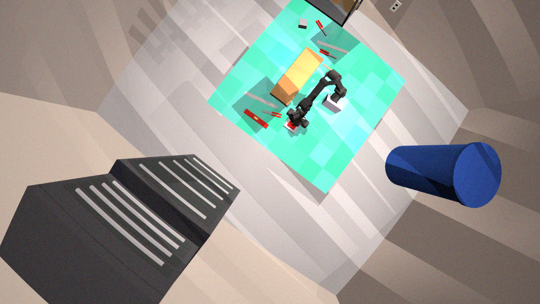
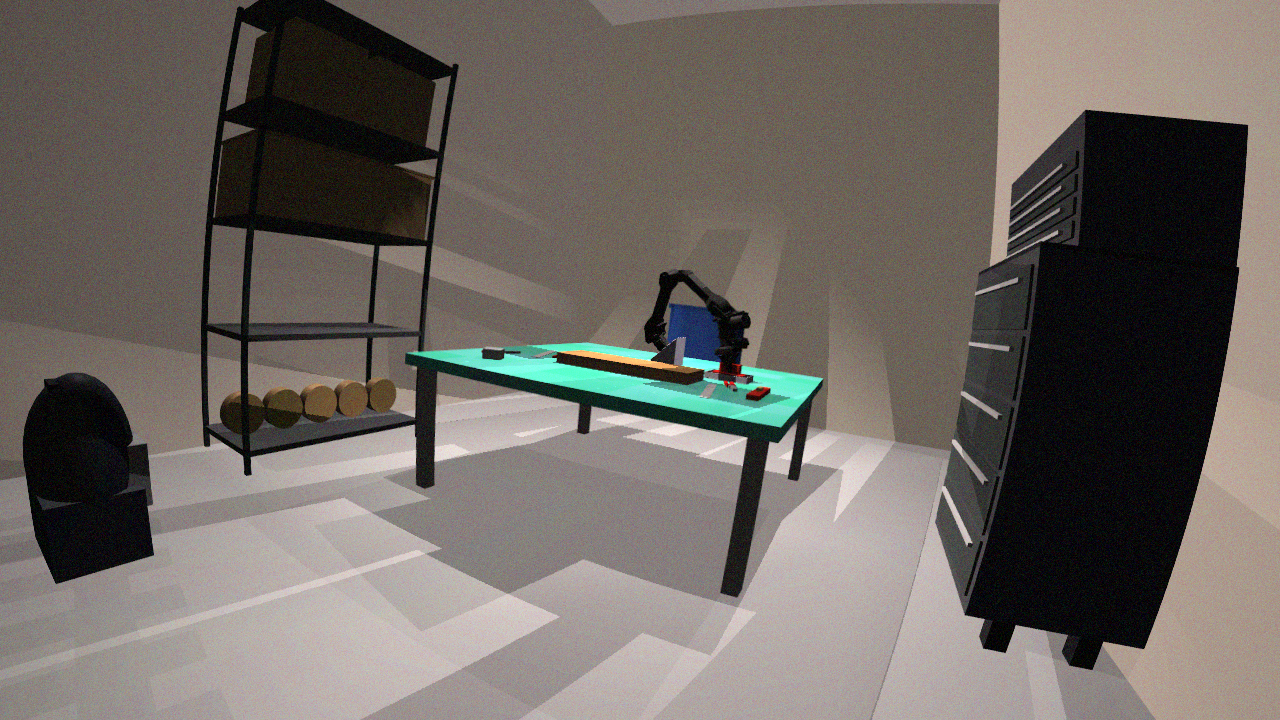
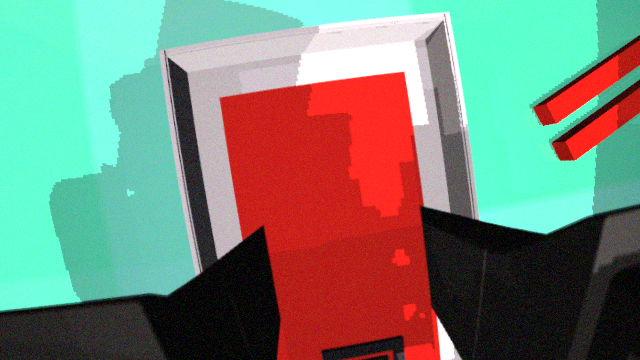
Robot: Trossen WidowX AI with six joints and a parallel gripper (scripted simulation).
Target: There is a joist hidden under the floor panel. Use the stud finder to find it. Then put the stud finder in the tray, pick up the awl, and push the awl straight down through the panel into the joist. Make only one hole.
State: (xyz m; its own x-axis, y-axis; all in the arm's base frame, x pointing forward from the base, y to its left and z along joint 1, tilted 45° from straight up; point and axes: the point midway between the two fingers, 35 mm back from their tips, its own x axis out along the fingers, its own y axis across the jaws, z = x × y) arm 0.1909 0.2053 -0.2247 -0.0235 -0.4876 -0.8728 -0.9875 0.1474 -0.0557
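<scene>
Now: the white tray 20 mm below my gripper tip and 10 mm to the right of it. The rest, counted from my gripper tip: awl 570 mm to the right, 50 mm behind, 20 mm below; then red stud finder 20 mm to the right, 20 mm above; then red level 290 mm ahead, 130 mm to the left, 10 mm below.
</scene>
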